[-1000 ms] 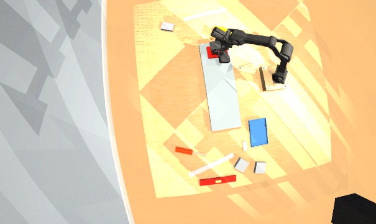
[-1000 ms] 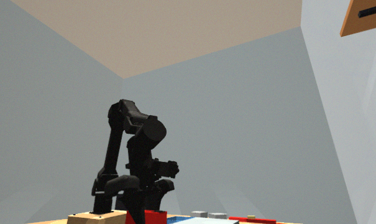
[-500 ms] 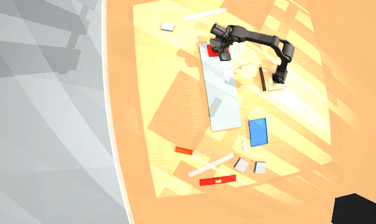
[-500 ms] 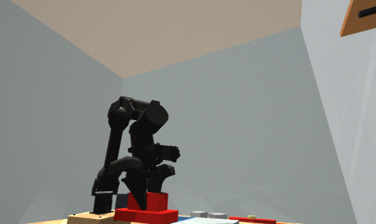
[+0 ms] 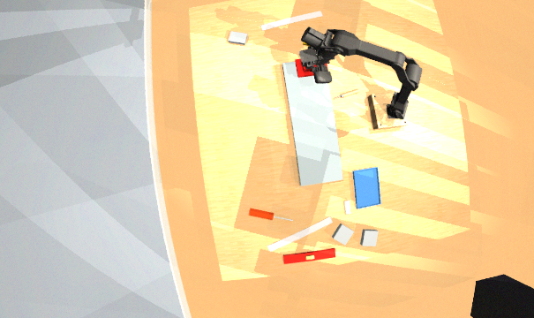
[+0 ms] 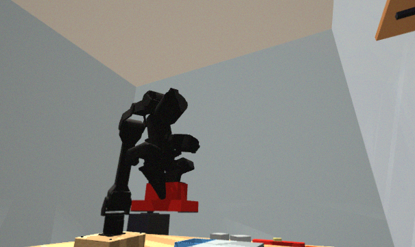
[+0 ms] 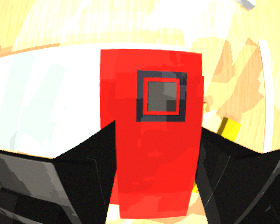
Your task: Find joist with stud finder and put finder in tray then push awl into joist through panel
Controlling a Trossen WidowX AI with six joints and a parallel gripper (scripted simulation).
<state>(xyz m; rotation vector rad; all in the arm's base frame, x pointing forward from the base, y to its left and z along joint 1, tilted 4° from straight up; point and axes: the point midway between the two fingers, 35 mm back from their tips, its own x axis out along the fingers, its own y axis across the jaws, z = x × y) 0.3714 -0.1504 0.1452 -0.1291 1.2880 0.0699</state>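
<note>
Now: the blue tray 260 mm behind my gripper tip, 490 mm to the left of it and 150 mm below it. Round my gripper tip: thin awl (170 mm behind, 80 mm to the left, 150 mm below); red stud finder (10 mm ahead, 20 mm above); yellow bar (80 mm behind, 160 mm to the right, 150 mm below).
</note>
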